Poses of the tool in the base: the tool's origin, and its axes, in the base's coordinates. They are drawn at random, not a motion.
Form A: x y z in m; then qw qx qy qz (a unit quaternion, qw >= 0).
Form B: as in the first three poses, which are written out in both.
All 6 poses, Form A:
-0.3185, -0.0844, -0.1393, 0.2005, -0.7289, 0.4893, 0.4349
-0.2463, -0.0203, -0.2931, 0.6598, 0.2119, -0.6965, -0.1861
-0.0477, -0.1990, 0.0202, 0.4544, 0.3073, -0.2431, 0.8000
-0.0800, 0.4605, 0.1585, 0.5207, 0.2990, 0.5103, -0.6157
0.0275, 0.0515, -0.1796, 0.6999, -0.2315, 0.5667, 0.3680
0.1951, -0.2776, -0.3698, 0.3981, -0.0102, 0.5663, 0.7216
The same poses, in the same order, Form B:
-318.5, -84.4, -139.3, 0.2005, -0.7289, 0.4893, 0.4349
-246.3, -20.3, -293.1, 0.6598, 0.2119, -0.6965, -0.1861
-47.7, -199.0, 20.2, 0.4544, 0.3073, -0.2431, 0.8000
-80.0, 460.5, 158.5, 0.5207, 0.2990, 0.5103, -0.6157
27.5, 51.5, -179.6, 0.6999, -0.2315, 0.5667, 0.3680
195.1, -277.6, -369.8, 0.3981, -0.0102, 0.5663, 0.7216

